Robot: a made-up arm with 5 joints.
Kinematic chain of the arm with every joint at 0, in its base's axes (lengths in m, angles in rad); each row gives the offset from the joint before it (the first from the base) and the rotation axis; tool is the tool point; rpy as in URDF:
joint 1: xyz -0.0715 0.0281 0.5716 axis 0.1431 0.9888 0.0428
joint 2: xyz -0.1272 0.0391 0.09 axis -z
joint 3: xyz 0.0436 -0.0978 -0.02 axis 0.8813 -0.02 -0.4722
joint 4: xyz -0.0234 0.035 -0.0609 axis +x
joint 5: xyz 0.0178 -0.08 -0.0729 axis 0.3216 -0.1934 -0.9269
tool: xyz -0.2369 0.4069 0.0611 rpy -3.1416 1.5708 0
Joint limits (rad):
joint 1: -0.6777..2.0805
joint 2: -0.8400..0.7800
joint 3: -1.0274..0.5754
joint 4: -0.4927..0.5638
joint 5: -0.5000..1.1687
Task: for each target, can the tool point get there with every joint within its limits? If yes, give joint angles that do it. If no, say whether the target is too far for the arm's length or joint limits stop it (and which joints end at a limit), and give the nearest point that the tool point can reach.
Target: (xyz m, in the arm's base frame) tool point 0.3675 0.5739 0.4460
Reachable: no: joint limits stop it (at a limit: joint 1, joint 2, joint 3, joint 5) | nearest point 0.2164 0.3573 0.5216 | short by 0.275 m
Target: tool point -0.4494 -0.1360 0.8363
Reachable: yes | joints 0.8594 -0.3292 -0.8637 0.2058 -0.2993
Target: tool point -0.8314 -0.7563 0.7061
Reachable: no: too far | nearest point -0.4811 -0.3029 0.6515 | short by 0.576 m
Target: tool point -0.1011 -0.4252 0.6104
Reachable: no: joint limits stop it (at a limit: joint 1, joint 2, joint 3, joint 4, joint 5) | nearest point -0.1612 -0.4092 0.6574 | short by 0.078 m
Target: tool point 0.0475 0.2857 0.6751
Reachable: yes | joints 0.7021 0.3363 -0.2814 0.3528 0.8418
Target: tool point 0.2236 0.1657 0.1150
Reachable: no: joint limits stop it (at a limit: joint 1, joint 3, joint 4, joint 5) | nearest point 0.1752 0.1199 0.2902 | short by 0.187 m
